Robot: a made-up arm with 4 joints.
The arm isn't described. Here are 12 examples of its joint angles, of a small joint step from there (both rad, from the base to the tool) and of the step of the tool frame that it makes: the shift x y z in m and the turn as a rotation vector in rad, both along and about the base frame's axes.
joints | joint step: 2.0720 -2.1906 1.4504 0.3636 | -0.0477 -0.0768 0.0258 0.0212
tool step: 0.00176 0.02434 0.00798 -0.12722 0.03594 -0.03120
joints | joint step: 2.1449 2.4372 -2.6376 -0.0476 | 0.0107 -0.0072 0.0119 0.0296
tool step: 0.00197 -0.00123 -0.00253 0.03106 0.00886 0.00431
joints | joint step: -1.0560 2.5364 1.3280 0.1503 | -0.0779 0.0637 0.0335 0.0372
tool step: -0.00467 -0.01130 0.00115 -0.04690 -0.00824 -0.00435
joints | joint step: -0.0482 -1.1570 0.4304 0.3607 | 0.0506 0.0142 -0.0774 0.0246
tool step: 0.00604 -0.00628 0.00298 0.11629 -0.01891 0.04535
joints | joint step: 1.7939 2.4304 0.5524 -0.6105 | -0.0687 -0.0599 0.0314 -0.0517
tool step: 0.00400 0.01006 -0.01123 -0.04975 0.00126 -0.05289
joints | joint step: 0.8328 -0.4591 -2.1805 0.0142 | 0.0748 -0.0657 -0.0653 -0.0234
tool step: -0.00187 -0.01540 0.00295 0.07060 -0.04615 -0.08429
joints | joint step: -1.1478 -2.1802 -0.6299 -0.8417 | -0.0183 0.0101 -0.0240 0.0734
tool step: 0.00170 -0.00579 0.00009 0.02547 0.05679 0.04636
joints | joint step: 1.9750 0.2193 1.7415 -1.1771 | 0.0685 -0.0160 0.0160 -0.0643
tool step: -0.00366 0.00567 -0.00811 0.04699 -0.00583 0.05009
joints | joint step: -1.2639 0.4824 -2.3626 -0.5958 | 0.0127 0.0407 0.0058 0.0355
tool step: 0.00195 -0.00333 -0.00006 0.05054 0.04423 -0.04979
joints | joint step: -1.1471 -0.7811 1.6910 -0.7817 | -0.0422 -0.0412 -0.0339 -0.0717
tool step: -0.00331 -0.00306 -0.01272 -0.00966 -0.03430 -0.01295
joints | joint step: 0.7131 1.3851 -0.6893 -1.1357 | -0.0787 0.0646 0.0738 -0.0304
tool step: -0.00638 0.00851 -0.00877 -0.00757 -0.05708 0.06426
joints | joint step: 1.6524 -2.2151 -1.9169 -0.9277 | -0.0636 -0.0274 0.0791 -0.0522
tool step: -0.00420 0.01644 0.00532 -0.12884 0.07712 -0.05115
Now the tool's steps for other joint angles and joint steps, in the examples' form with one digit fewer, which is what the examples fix.
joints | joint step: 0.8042 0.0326 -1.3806 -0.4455 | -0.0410 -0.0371 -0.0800 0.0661
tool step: -0.0051 0.0077 0.0104 0.0251 0.0379 -0.0602
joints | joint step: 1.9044 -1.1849 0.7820 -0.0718 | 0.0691 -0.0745 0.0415 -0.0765
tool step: -0.0034 -0.0061 -0.0040 0.0156 0.0441 0.0486
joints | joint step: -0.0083 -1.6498 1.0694 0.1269 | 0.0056 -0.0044 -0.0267 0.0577
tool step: 0.0001 -0.0029 -0.0036 -0.0092 -0.0520 0.0483
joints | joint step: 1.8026 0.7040 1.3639 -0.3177 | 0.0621 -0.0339 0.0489 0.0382
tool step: -0.0021 -0.0058 -0.0076 0.0006 -0.0036 -0.0593
